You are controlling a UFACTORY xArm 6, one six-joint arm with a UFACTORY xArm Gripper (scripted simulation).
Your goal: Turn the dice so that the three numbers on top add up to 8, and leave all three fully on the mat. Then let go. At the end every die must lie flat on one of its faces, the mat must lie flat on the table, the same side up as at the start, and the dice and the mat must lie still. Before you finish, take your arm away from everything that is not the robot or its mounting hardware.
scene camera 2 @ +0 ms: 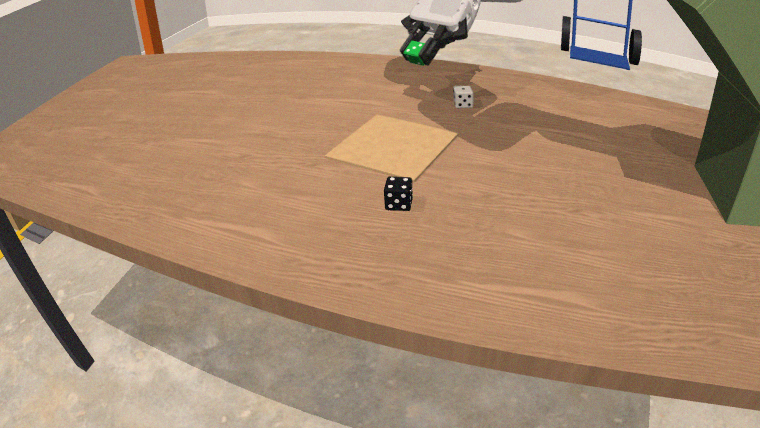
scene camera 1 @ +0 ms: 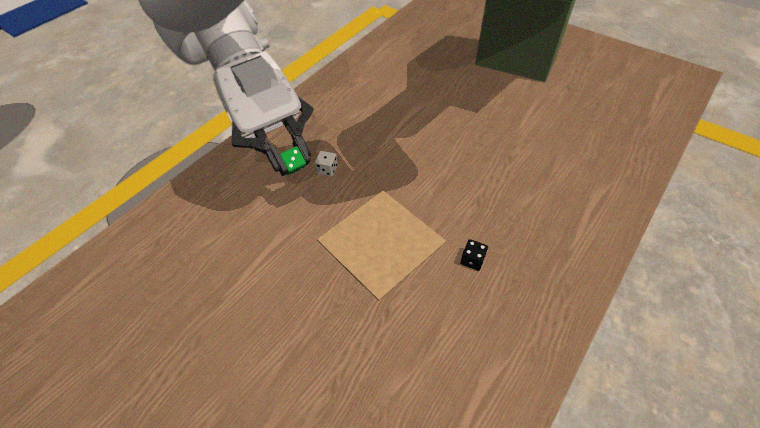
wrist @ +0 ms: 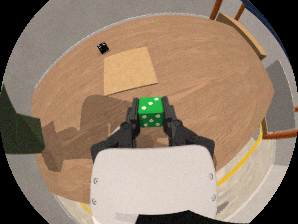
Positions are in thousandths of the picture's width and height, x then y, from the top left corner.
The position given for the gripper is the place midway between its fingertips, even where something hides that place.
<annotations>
gripper: scene camera 2 544, 137; scene camera 1 390, 394; wrist 505, 467
tan mat: scene camera 2 514, 342; scene camera 1 502, 569; wrist 438, 310
</annotations>
